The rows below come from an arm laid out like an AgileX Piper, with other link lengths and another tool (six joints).
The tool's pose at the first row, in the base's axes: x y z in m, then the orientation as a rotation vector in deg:
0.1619 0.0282 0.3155 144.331 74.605 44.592
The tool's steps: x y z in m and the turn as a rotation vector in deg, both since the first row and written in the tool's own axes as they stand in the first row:
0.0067 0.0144 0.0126 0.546 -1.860 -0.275
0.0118 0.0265 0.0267 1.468 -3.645 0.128
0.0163 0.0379 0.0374 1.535 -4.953 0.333
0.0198 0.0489 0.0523 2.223 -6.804 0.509
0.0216 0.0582 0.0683 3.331 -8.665 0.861
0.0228 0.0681 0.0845 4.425 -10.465 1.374
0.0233 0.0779 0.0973 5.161 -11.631 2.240
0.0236 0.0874 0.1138 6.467 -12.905 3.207
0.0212 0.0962 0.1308 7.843 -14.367 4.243
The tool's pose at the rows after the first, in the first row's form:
0.1819 0.0258 0.3131 144.624 74.716 41.757
0.2003 0.0236 0.3080 145.733 74.312 38.977
0.2162 0.0212 0.3052 145.980 73.682 37.214
0.2335 0.0184 0.2984 146.651 73.322 34.404
0.2495 0.0153 0.2893 147.740 73.022 31.390
0.2656 0.0114 0.2801 148.909 72.521 28.477
0.2796 0.0068 0.2735 150.103 71.576 26.660
0.2952 0.0024 0.2635 151.768 70.833 24.383
0.3094 -0.0037 0.2519 153.488 69.954 21.793

